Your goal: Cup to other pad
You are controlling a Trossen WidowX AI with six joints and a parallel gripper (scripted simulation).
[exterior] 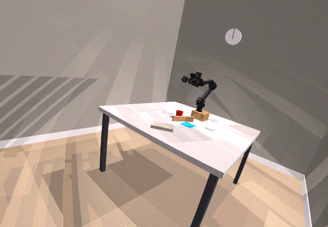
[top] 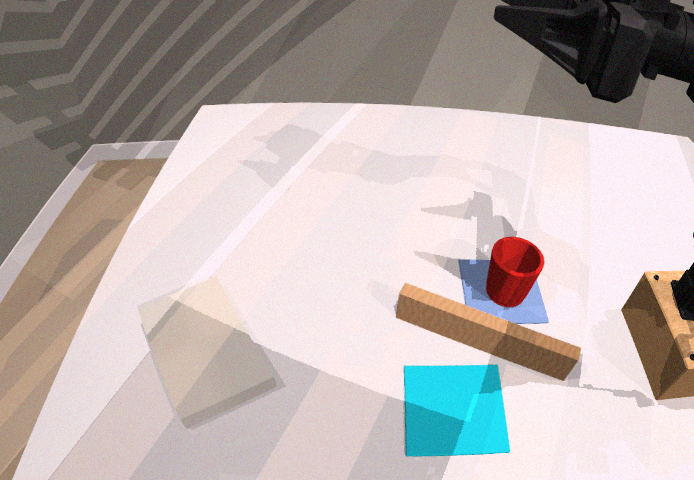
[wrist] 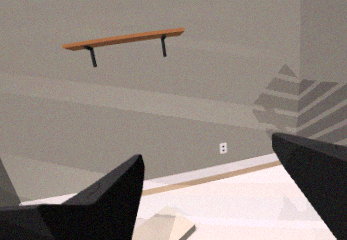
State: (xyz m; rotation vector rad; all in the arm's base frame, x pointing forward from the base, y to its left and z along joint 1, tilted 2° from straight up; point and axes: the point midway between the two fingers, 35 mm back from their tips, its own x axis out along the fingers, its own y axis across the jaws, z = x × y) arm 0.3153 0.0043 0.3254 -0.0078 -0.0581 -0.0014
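The red cup is 10 cm behind my gripper tip, 6 cm to the right of it and 36 cm below it. Round my gripper tip: green marble (11 cm behind, 7 cm to the right, 39 cm below); red marble (11 cm behind, 5 cm to the right, 39 cm below); wooden bar (7 cm behind, 3 cm to the left, 39 cm below).
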